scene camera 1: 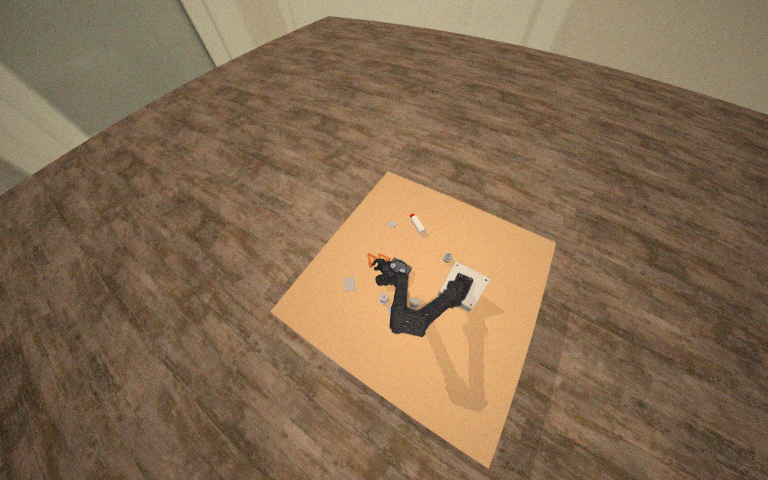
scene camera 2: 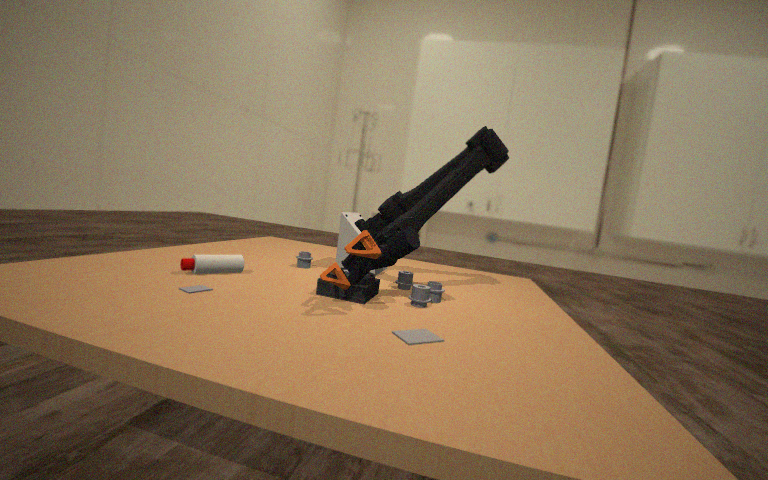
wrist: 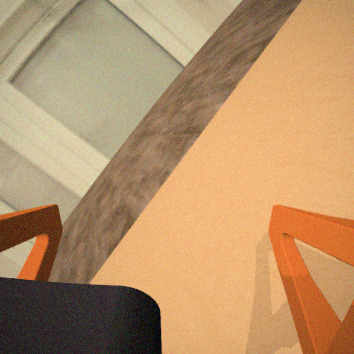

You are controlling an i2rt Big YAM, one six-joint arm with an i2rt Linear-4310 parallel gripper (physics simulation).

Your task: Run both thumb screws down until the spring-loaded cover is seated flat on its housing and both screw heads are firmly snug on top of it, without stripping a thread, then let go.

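Seen in the pictures: gripper, fingertip midpoint: (scene camera 1: 373,254) (scene camera 2: 333,264) (wrist: 164,218); arm's base, origin of the base link: (scene camera 1: 461,285).
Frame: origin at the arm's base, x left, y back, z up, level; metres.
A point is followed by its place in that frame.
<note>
The dark housing with its cover (scene camera 1: 405,264) (scene camera 2: 329,290) {x 0.013, y -0.413, z -0.109 m} sits on the tan board, partly behind the gripper. Two small light round spots on top of it in scene camera 1 look like the screw heads, one (scene camera 1: 393,264) {x 0.035, y -0.385, z -0.060 m} nearer the gripper and one (scene camera 1: 402,271) {x 0.050, y -0.319, z -0.060 m} farther off. How high they stand, and whether the cover is flat, cannot be told. My gripper (scene camera 1: 377,259) {x 0.045, y -0.511, z -0.026 m} (scene camera 2: 343,260) {x 0.045, y -0.511, z -0.026 m} (wrist: 164,218) {x 0.045, y -0.511, z -0.026 m} is open with nothing between its orange fingers. It is low, beside and partly over the housing's side. The housing and screws do not show in the wrist view.
Several grey flanged cylinders, among them one (scene camera 1: 384,297) {x 0.217, y -0.339, z -0.106 m} (scene camera 2: 420,295) {x 0.229, y -0.366, z -0.094 m} near the arm and one (scene camera 1: 447,257) {x -0.189, y -0.123, z -0.124 m} (scene camera 2: 304,259) {x -0.166, y -0.149, z -0.095 m} by the white base plate (scene camera 1: 480,284) {x -0.034, y 0.080, z 0.036 m}, stand on the board (scene camera 1: 339,322) {x 0.455, y -0.497, z -0.126 m}. Grey flat squares (scene camera 1: 349,284) {x 0.246, y -0.566, z -0.123 m} (scene camera 2: 417,336) {x 0.243, y -0.572, z -0.123 m} and a red-tipped white cylinder (scene camera 1: 417,224) {x -0.299, y -0.383, z -0.081 m} (scene camera 2: 218,264) {x -0.298, y -0.404, z -0.097 m} lie there too.
</note>
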